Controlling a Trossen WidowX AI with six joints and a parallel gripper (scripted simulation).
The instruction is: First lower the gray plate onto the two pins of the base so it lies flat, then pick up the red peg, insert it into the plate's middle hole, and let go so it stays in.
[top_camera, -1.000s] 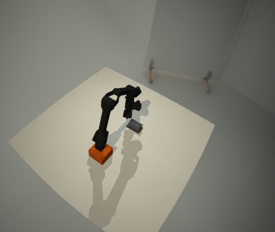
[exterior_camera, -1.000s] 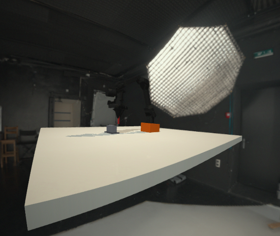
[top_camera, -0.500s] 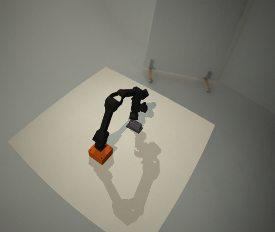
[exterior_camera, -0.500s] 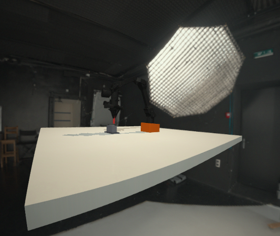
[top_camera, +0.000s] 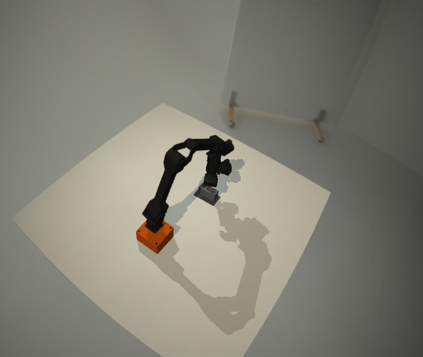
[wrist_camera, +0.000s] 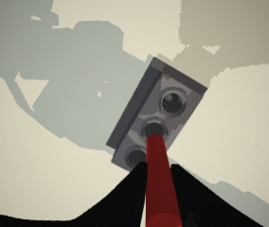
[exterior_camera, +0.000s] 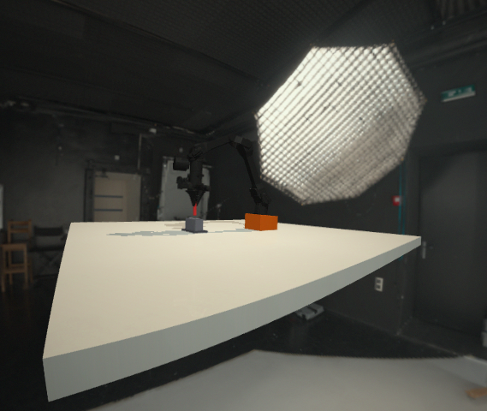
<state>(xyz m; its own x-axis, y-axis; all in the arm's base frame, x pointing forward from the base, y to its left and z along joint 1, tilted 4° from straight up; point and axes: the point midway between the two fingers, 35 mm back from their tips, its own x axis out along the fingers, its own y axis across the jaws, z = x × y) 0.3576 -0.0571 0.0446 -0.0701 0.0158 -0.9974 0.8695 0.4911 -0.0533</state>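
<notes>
Now: gripper tip 70 mm above the gray plate. Also, from my gripper tip: red peg (right at my gripper tip); dark flat base (110 mm below).
</notes>
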